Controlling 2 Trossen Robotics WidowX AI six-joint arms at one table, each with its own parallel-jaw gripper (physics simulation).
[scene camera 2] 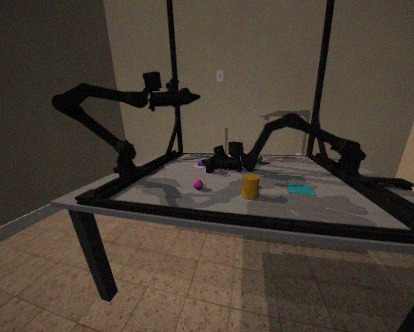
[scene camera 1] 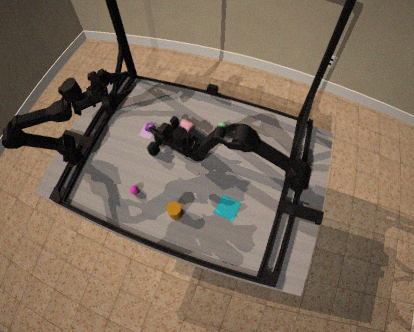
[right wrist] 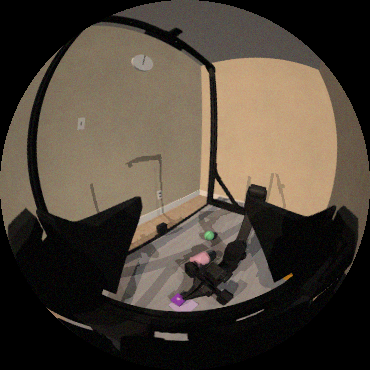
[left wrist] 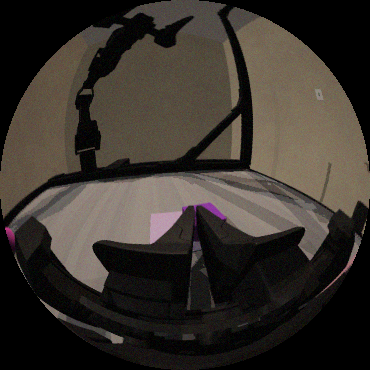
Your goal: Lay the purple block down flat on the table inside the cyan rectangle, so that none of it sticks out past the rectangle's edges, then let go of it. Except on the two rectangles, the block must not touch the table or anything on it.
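Frame: origin at the left arm's base, x right, y ahead, z up, level; millimetres.
Seen in the pictures: left gripper, fingertip midpoint: (scene camera 2: 201,160) (scene camera 1: 149,127) (right wrist: 182,298) (left wrist: 194,209); right gripper, fingertip midpoint: (scene camera 2: 196,97) (scene camera 1: 128,81) (right wrist: 195,202); left arm's base, origin of the base link: (scene camera 2: 347,170) (scene camera 1: 297,184); right arm's base, origin of the base link: (scene camera 2: 127,175) (scene camera 1: 75,158) (left wrist: 89,170).
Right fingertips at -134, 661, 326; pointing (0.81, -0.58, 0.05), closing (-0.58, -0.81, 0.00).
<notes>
Pixels of each thing's middle, then the offset from my right fingertips to it, as dx, dy, dz. "spot": a spot on its surface instead.
- purple block, body centre: (left wrist: 202,220) (right wrist: 178,299) (scene camera 2: 201,163) +30, +4, -335
- lilac rectangle, surface spot: (left wrist: 165,227) (right wrist: 186,308) (scene camera 1: 145,134) spot: -6, +3, -344
- cyan rectangle, surface spot: (scene camera 1: 228,208) (scene camera 2: 300,188) spot: -92, -473, -344
- pink object, body centre: (right wrist: 199,259) (scene camera 1: 187,126) +110, -144, -319
- green ball, body centre: (scene camera 1: 222,128) (right wrist: 208,235) +189, -272, -322
- magenta ball, body centre: (scene camera 2: 198,184) (scene camera 1: 134,190) -236, -130, -327
- orange cylinder, body centre: (scene camera 2: 250,186) (scene camera 1: 174,210) -216, -317, -311
The purple block (scene camera 1: 149,127) (scene camera 2: 201,163) (left wrist: 212,210) (right wrist: 177,299) stands at the far left of the table, turned askew near one side of the lilac rectangle (scene camera 1: 145,134) (left wrist: 165,227) (right wrist: 186,305). Whether it overhangs that edge is hidden. My left gripper (scene camera 1: 152,129) (left wrist: 194,209) is shut with nothing between its fingers; its tips are right at the block, partly covering it in the left wrist view. The cyan rectangle (scene camera 1: 228,208) (scene camera 2: 301,189) lies bare at the near right of the table. My right gripper (scene camera 2: 199,96) (right wrist: 195,202) is open and empty, high above the table's left side.
A pink object (scene camera 1: 187,124) (right wrist: 200,258) stands close beside the left gripper's body. A green ball (scene camera 1: 222,124) (right wrist: 209,235) lies behind the left arm. A magenta ball (scene camera 1: 134,190) (scene camera 2: 198,184) and an orange cylinder (scene camera 1: 174,210) (scene camera 2: 250,187) are nearer the front.
</notes>
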